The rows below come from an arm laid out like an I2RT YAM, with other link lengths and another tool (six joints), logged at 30 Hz.
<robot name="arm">
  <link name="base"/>
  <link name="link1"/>
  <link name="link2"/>
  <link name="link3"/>
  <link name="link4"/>
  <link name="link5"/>
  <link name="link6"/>
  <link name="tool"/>
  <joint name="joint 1" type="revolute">
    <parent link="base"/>
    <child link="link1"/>
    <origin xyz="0 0 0.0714" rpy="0 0 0"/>
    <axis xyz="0 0 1"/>
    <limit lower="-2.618" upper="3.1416"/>
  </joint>
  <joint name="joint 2" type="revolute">
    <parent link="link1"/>
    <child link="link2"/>
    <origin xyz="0.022 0.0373 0.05" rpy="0 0 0"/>
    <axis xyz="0 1 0"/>
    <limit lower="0" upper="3.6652"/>
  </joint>
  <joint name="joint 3" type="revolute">
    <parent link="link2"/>
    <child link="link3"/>
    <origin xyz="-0.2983 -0.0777 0" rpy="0 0 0"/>
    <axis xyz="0 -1 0"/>
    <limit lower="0" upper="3.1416"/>
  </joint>
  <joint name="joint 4" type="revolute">
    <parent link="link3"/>
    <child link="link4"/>
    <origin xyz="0.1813 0.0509 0.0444" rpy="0 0 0"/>
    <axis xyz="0 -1 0"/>
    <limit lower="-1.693" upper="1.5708"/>
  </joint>
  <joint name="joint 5" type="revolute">
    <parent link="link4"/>
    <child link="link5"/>
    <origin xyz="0.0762 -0.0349 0.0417" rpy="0 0 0"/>
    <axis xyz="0 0 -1"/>
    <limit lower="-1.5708" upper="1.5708"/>
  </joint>
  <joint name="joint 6" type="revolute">
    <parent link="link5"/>
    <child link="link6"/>
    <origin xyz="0.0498 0 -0.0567" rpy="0 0 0"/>
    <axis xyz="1 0 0"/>
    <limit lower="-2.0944" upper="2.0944"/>
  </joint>
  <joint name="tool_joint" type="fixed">
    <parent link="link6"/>
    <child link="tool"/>
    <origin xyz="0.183 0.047 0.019" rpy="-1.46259 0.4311 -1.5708"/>
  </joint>
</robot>
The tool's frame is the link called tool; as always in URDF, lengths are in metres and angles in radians.
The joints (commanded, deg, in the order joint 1, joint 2, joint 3, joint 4, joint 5, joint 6), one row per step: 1.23, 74.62, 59.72, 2.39, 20.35, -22.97; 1.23, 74.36, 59.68, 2.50, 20.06, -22.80; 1.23, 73.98, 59.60, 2.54, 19.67, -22.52; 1.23, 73.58, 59.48, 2.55, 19.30, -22.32; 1.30, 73.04, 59.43, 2.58, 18.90, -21.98; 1.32, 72.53, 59.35, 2.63, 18.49, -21.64; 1.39, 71.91, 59.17, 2.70, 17.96, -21.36; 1.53, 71.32, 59.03, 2.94, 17.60, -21.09; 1.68, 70.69, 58.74, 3.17, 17.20, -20.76; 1.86, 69.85, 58.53, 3.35, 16.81, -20.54; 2.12, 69.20, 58.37, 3.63, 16.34, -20.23; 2.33, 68.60, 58.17, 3.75, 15.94, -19.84; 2.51, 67.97, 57.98, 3.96, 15.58, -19.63; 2.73, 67.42, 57.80, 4.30, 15.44, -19.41; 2.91, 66.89, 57.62, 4.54, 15.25, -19.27; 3.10, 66.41, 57.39, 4.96, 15.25, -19.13
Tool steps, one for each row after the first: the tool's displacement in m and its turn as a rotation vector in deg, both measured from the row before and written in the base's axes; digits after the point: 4 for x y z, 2 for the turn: -0.0006, 0.0012, 0.0022, 0.23, -0.38, 0.25; -0.0012, 0.0016, 0.0024, 0.35, -0.43, 0.33; -0.0014, 0.0015, 0.0020, 0.27, -0.35, 0.32; -0.0017, 0.0021, 0.0038, 0.41, -0.62, 0.40; -0.0017, 0.0018, 0.0034, 0.41, -0.58, 0.36; -0.0022, 0.0027, 0.0034, 0.37, -0.59, 0.54; -0.0019, 0.0025, 0.0044, 0.33, -0.76, 0.45; -0.0023, 0.0027, 0.0034, 0.39, -0.66, 0.50; -0.0031, 0.0028, 0.0051, 0.29, -0.87, 0.54; -0.0023, 0.0037, 0.0048, 0.39, -0.85, 0.69; -0.0023, 0.0031, 0.0033, 0.44, -0.61, 0.56; -0.0025, 0.0027, 0.0039, 0.27, -0.70, 0.52; -0.0021, 0.0020, 0.0042, 0.26, -0.76, 0.34; -0.0021, 0.0019, 0.0034, 0.18, -0.62, 0.36; -0.0019, 0.0012, 0.0036, 0.17, -0.70, 0.18
